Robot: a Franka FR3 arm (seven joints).
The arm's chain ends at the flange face. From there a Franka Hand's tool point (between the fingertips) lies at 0.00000 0.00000 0.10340 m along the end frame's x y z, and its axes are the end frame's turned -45 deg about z.
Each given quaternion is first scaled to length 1.
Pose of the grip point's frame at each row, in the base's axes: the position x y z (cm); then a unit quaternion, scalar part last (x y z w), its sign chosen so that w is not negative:
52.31, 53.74, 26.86, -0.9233, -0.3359, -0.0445, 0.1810
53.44, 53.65, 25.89, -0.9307, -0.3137, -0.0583, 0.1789
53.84, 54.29, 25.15, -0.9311, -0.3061, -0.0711, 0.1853
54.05, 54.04, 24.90, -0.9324, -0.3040, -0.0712, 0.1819
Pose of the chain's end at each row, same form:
52.72, 49.98, 36.48, -0.9815, 0.0430, 0.0282, 0.1842
53.48, 49.83, 35.50, -0.9799, 0.0663, 0.0146, 0.1876
53.64, 50.27, 34.68, -0.9773, 0.0735, 0.0052, 0.1984
53.82, 50.08, 34.45, -0.9778, 0.0760, 0.0038, 0.1953

